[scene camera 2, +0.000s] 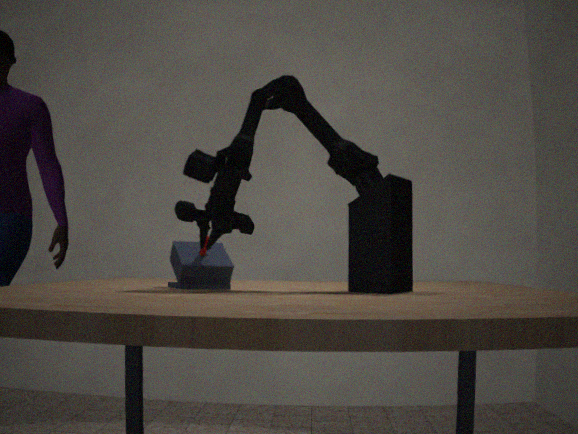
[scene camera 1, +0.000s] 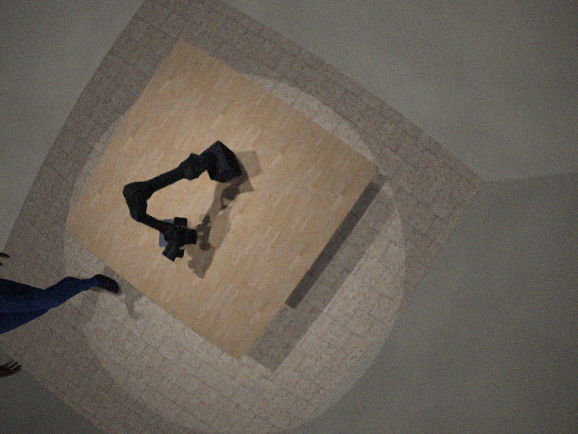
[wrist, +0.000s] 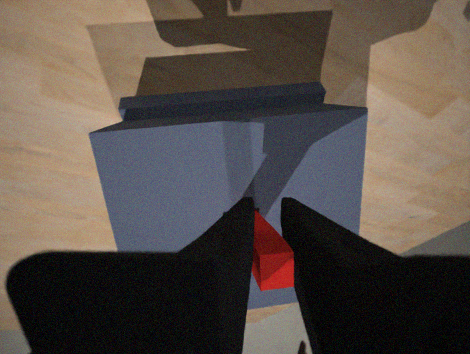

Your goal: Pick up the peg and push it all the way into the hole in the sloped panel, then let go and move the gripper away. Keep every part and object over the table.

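Where they show: gripper, between the fingertips: (scene camera 2: 204,248) (wrist: 266,208); arm's base, origin of its link: (scene camera 2: 377,195) (scene camera 1: 211,160).
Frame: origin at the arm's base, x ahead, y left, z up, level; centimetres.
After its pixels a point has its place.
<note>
The red peg (scene camera 2: 203,252) @(x 42.1, y -1.7, z -14.2 cm) (wrist: 276,267) @(x 41.1, y 0.7, z -10.7 cm) stands tilted at the face of the blue-grey sloped panel (scene camera 1: 163,241) @(x 47.3, y -4.2, z -12.3 cm) (scene camera 2: 184,251) @(x 46.8, y -1.5, z -14.1 cm) (wrist: 160,185) @(x 38.1, y -2.9, z -16.0 cm). My gripper (scene camera 2: 205,247) @(x 41.6, y 0.2, z -13.4 cm) (wrist: 266,208) @(x 41.6, y 0.2, z -13.4 cm) is shut on the peg, just over the panel's sloped face. In the wrist view the peg's outer end sticks out towards the camera between the fingers. Small dark bits of the hole's edge show by the left fingertip, and the finger hides the rest. How deep the peg's lower end sits cannot be told. In scene camera 1 the arm covers the peg.
The panel block stands on the wooden table (scene camera 1: 260,210) @(x 8.6, y 27.3, z -23.1 cm) (scene camera 2: 300,305) @(x 18.3, y 43.7, z -23.1 cm) (wrist: 45,190) @(x 31.5, y -15.4, z -23.1 cm). The arm's black base (scene camera 1: 221,162) @(x -1.5, y 4.9, z 2.4 cm) (scene camera 2: 381,240) @(x 0.3, y 8.3, z -11.2 cm) stands on the table, to the right of the panel in scene camera 2. A person (scene camera 1: 45,297) (scene camera 2: 30,150) is beside the table.
</note>
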